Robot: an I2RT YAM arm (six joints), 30 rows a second.
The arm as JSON. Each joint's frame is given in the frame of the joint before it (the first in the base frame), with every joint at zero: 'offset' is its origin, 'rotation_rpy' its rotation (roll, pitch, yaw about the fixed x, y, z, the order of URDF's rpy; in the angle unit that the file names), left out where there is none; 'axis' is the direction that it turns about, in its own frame. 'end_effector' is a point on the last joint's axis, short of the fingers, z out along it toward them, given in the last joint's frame.
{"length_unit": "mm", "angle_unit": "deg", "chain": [
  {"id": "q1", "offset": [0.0, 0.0, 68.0], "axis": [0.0, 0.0, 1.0]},
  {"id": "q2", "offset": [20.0, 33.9, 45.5], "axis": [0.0, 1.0, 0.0]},
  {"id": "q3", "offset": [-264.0, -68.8, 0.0], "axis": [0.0, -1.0, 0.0]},
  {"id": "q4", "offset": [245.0, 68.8, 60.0], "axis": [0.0, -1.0, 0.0]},
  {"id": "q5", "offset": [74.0, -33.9, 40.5], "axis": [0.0, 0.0, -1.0]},
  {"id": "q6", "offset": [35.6, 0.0, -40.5], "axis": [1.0, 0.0, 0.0]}
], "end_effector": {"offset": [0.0, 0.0, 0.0], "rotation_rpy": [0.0, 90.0, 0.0]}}
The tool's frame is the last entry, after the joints.
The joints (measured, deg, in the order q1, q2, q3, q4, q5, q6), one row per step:
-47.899, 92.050, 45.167, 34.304, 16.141, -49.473
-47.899, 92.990, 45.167, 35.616, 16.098, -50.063
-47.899, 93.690, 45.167, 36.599, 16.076, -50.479
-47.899, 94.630, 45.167, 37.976, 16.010, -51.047
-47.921, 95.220, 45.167, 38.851, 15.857, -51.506
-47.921, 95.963, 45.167, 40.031, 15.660, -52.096
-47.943, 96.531, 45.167, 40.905, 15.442, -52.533
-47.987, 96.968, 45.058, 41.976, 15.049, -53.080
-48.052, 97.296, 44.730, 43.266, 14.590, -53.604
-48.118, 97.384, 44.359, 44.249, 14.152, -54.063
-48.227, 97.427, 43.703, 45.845, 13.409, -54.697
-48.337, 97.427, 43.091, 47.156, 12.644, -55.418
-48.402, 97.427, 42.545, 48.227, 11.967, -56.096
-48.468, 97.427, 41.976, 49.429, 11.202, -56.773
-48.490, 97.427, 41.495, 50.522, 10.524, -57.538
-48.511, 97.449, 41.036, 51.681, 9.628, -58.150
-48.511, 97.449, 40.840, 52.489, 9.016, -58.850
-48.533, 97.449, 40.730, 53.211, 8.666, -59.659
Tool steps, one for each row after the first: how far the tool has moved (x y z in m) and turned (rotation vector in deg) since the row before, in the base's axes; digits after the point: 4 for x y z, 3 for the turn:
0.0015, -0.0016, -0.0030, -0.519, 0.264, 0.164
0.0011, -0.0012, -0.0022, -0.383, 0.174, 0.105
0.0014, -0.0015, -0.0029, -0.557, 0.199, 0.175
0.0008, -0.0010, -0.0018, -0.388, 0.192, 0.215
0.0012, -0.0011, -0.0022, -0.554, 0.200, 0.302
0.0008, -0.0009, -0.0017, -0.391, 0.151, 0.270
0.0005, -0.0006, -0.0012, -0.584, 0.079, 0.436
-0.0001, -0.0001, -0.0013, -0.654, -0.020, 0.472
-0.0005, 0.0004, -0.0007, -0.553, 0.002, 0.436
-0.0011, 0.0009, -0.0007, -0.890, -0.124, 0.715
-0.0011, 0.0010, -0.0008, -0.797, 0.088, 0.740
-0.0009, 0.0010, -0.0008, -0.667, 0.178, 0.687
-0.0009, 0.0011, -0.0007, -0.753, 0.100, 0.768
-0.0006, 0.0011, -0.0004, -0.801, 0.199, 0.727
-0.0004, 0.0011, -0.0003, -0.773, 0.012, 0.925
0.0000, 0.0006, 0.0005, -0.798, 0.150, 0.663
-0.0001, 0.0002, 0.0008, -0.878, 0.257, 0.380

